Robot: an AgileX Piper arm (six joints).
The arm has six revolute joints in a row. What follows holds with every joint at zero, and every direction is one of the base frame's. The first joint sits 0.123 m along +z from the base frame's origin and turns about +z. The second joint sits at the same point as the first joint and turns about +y. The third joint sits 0.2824 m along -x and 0.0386 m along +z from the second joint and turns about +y. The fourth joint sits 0.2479 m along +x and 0.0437 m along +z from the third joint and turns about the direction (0.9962, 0, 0.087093). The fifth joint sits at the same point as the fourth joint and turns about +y. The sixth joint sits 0.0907 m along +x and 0.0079 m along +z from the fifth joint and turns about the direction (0.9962, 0, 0.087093). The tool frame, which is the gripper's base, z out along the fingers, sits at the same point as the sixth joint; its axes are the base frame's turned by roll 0, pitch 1.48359 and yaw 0 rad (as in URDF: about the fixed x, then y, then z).
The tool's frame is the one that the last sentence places.
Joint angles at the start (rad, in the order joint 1, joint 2, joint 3, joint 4, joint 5, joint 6):
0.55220, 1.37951, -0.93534, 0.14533, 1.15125, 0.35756
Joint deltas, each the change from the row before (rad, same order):
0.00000, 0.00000, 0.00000, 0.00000, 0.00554, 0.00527
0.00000, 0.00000, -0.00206, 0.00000, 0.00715, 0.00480
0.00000, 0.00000, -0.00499, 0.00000, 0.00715, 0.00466
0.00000, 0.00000, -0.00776, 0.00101, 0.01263, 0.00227
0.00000, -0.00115, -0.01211, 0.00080, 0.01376, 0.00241
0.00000, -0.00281, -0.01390, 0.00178, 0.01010, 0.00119
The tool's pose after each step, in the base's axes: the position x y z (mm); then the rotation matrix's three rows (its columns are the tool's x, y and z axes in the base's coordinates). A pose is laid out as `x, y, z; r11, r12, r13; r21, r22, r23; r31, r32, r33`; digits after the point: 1 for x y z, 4 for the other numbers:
191.4, 132.1, 250.4; -0.9910, -0.1329, -0.0181; -0.1341, 0.9804, 0.1446; -0.0014, 0.1457, -0.9893
191.1, 132.0, 250.9; -0.9915, -0.1284, -0.0227; -0.1304, 0.9812, 0.1422; 0.0040, 0.1440, -0.9896
191.2, 132.1, 252.1; -0.9919, -0.1245, -0.0248; -0.1267, 0.9818, 0.1414; 0.0067, 0.1434, -0.9896
191.2, 132.2, 254.0; -0.9920, -0.1229, -0.0298; -0.1259, 0.9821, 0.1403; 0.0120, 0.1429, -0.9897
191.5, 132.6, 257.3; -0.9920, -0.1220, -0.0310; -0.1251, 0.9820, 0.1412; 0.0133, 0.1440, -0.9895
192.1, 133.2, 261.4; -0.9921, -0.1223, -0.0266; -0.1249, 0.9813, 0.1465; 0.0082, 0.1487, -0.9889

